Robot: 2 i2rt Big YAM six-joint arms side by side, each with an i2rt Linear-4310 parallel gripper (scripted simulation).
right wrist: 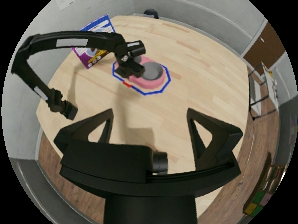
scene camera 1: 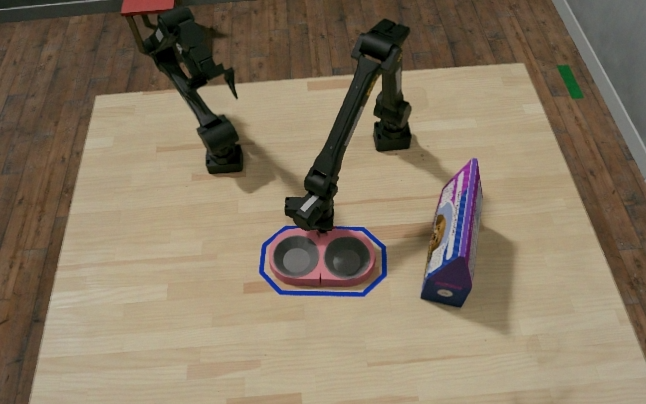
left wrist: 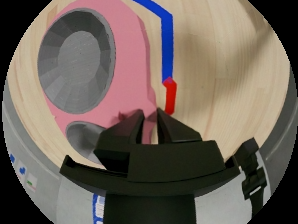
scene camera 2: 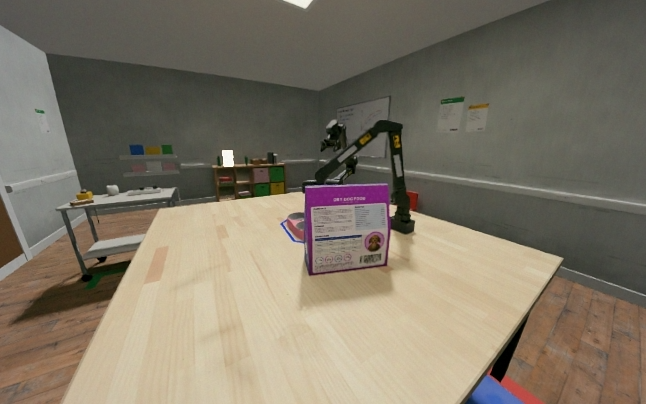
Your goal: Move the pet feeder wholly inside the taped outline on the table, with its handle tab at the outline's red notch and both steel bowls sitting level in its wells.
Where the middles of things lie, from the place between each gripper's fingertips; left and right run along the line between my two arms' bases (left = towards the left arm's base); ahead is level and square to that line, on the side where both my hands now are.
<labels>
The pink pet feeder (scene camera 1: 320, 276) lies 80 mm ahead of my left hand, 30 mm below it and 20 mm to the right of it.
Now: right hand (scene camera 1: 221, 107) 40 cm above the pink pet feeder, 30 cm short of it and 22 cm to the right of it.
</labels>
